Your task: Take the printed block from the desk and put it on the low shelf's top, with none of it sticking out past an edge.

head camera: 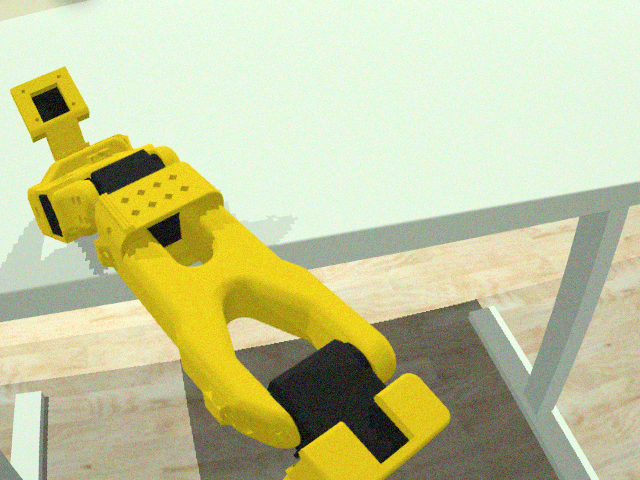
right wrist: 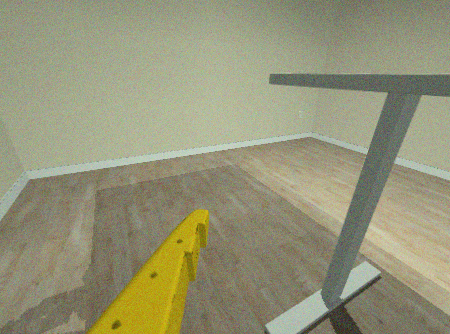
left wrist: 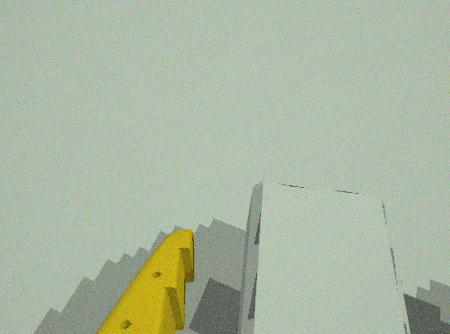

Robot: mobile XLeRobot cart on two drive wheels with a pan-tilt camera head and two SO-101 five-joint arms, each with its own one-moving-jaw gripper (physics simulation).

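Places are measured from the left arm's base along level axes (x ahead, y left, z up), in metres.
Where they show: left hand at its tool point: [left wrist: 192, 247]; right hand at its tool point: [right wrist: 207, 223].
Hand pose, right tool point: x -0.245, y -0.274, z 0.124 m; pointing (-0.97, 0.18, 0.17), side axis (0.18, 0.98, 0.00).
Note:
After its pixels a point has its place.
The printed block [left wrist: 325, 260] @[x -0.199, y 0.206, z 0.201 m] is white with a few thin dark marks and stands on the desk [head camera: 413, 103] @[x 0.034, y 0.370, z 0.175 m] [left wrist: 125, 90] @[x -0.290, y 0.219, z 0.175 m] [right wrist: 340, 81] @[x -0.552, y -0.021, z 0.163 m]. In the left wrist view it is large, at the lower right, and its near end is cut off by the picture's bottom edge. My left gripper [left wrist: 187, 240] is open; its notched fixed jaw shows left of the block, with a gap between them. In the head view the arm hides the block and the jaws. My right gripper [right wrist: 202, 220] is open, away from the desk top. The low shelf does not show.
The desk's front edge [head camera: 439, 227] @[x 0.046, y 0.202, z 0.166 m] runs under my left arm [head camera: 248, 258] @[x -0.043, y 0.058, z 0.253 m]. A grey slanted desk leg [head camera: 568, 310] @[x 0.408, y 0.732, z -0.418 m] [right wrist: 370, 195] @[x -0.701, y 0.291, z -0.185 m] stands on a pale foot [right wrist: 325, 300] at the right. Wooden floor and pale walls show in the right wrist view.

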